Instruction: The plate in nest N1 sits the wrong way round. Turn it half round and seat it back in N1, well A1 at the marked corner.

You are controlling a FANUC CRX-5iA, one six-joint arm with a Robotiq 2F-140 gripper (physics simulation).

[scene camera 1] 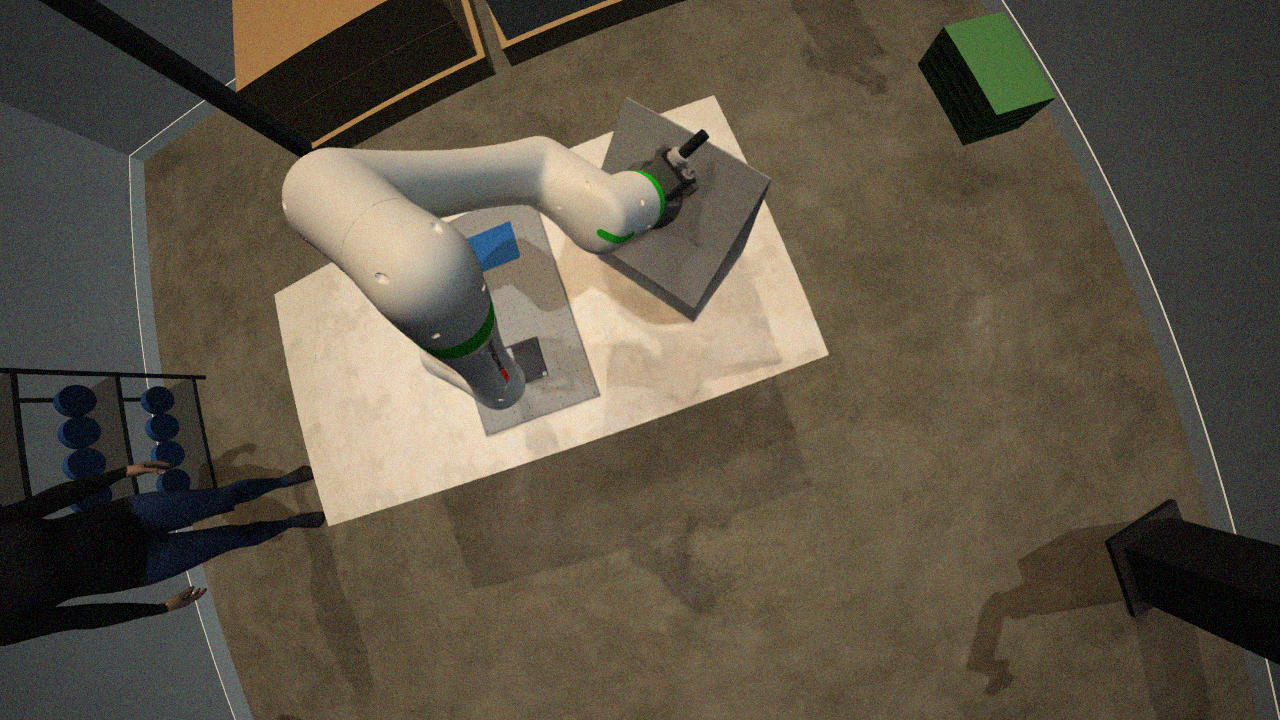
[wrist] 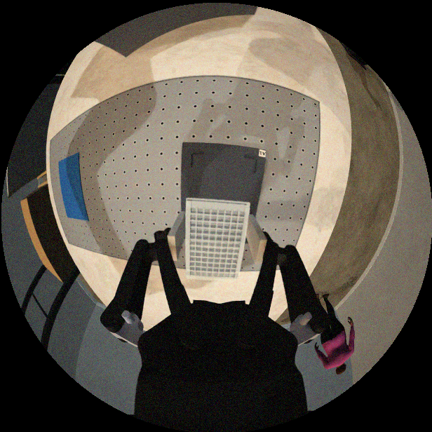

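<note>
Visible in the pictures: a white well plate, a blue block and a dark nest N1, together with my gripper.
</note>
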